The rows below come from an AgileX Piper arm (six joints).
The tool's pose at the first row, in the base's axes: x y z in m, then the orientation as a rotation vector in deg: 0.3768 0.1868 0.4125 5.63 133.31 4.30
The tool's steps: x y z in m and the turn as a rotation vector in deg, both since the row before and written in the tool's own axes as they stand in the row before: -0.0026 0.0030 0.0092 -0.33 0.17 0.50; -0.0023 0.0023 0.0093 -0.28 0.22 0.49; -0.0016 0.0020 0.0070 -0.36 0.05 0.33; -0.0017 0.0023 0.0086 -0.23 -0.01 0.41; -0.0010 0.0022 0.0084 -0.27 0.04 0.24
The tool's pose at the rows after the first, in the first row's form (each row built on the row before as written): 0.3854 0.1898 0.4083 6.04 133.44 4.95; 0.3938 0.1921 0.4038 6.47 133.62 5.54; 0.4001 0.1942 0.4003 6.67 133.63 6.13; 0.4076 0.1966 0.3958 7.03 133.59 6.60; 0.4145 0.1990 0.3910 7.17 133.60 7.04
